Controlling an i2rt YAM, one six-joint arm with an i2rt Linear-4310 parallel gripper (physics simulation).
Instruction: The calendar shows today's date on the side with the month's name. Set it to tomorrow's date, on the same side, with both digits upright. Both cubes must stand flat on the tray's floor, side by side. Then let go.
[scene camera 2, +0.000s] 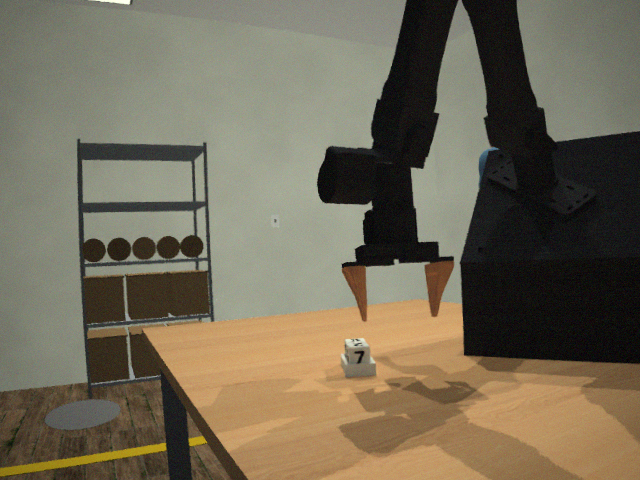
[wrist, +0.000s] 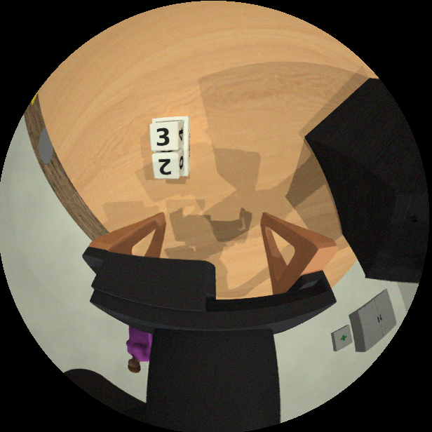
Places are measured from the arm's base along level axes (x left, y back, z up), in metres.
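Pixels of known places: gripper, between the fingertips: (scene camera 2: 399, 319); arm's base, origin of its link: (scene camera 2: 538, 187).
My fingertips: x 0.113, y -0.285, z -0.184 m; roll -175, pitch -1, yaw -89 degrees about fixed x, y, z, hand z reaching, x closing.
Ahead of a thing's pixels: the offset from my fingertips to its top centre. "pt": to the spot under its first point. Level surfaces: height alone.
Two white digit cubes stand side by side in a small white tray {pt dx -0.017, dy -0.057, dz -0.068 m} (scene camera 2: 358, 369) (wrist: 187, 125) on the table. In the wrist view the upper cube (wrist: 159, 136) has a 3 on top and a 4, turned sideways, on its right side. The lower cube {dx -0.037, dy -0.052, dz -0.038 m} (wrist: 166, 166) (scene camera 2: 357, 355) has an upside-down 2 on top and a 0 on its right side; its end face shows a 7 in the scene view. Small dark marks show on the tray's right wall; the month's name is not readable. My gripper (scene camera 2: 399, 318) (wrist: 212, 217) is open and empty, above and to the right of the cubes.
A large black block (scene camera 2: 547, 304) (wrist: 360, 170) stands at the right of the wooden table {dz -0.078 m} (scene camera 2: 289, 439). The table's left edge lies left of the tray. A metal shelf unit (scene camera 2: 208, 232) stands by the wall. A purple-clad figure (wrist: 139, 343) and grey cabinet (wrist: 372, 322) show beyond the table.
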